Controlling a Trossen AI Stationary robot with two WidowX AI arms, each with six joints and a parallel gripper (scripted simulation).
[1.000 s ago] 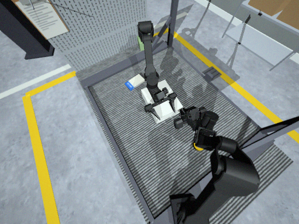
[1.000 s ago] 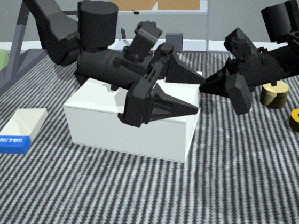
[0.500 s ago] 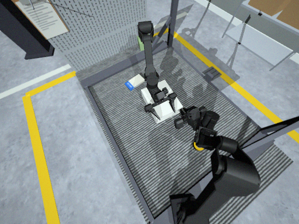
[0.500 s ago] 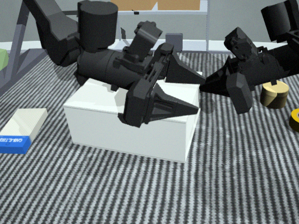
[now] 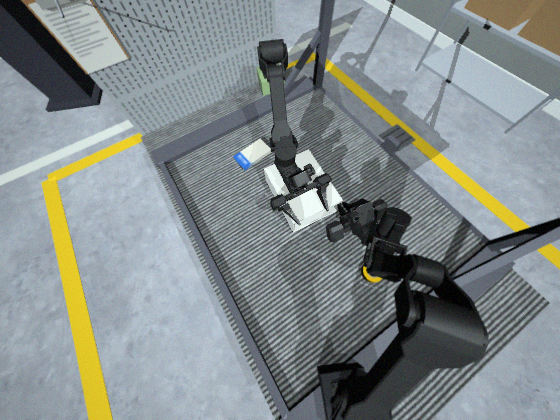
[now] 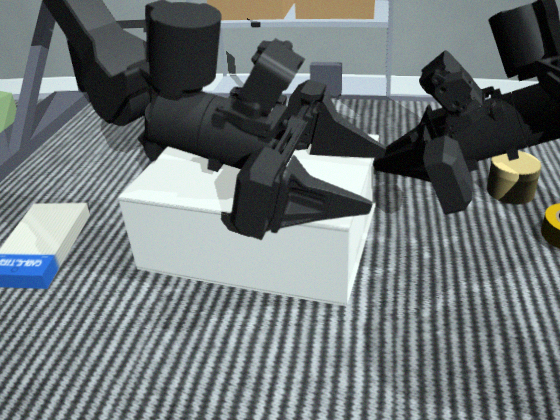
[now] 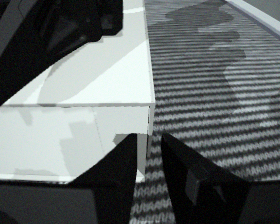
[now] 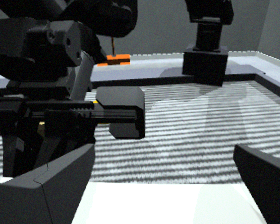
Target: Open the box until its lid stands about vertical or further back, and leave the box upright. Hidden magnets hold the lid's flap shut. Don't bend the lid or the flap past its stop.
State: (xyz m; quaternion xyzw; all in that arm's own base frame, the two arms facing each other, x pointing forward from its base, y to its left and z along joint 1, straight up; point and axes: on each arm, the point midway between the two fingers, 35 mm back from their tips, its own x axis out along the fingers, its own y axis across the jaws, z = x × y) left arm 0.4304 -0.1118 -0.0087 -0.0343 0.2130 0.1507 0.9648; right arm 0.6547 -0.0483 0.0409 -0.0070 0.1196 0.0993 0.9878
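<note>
The tan cylinder lies 100 mm to the left of my left hand, 90 mm behind it and 40 mm below it. The rest, counted from my left hand: yellow tape roll (180 mm to the left, 60 mm below, 30 mm behind).
</note>
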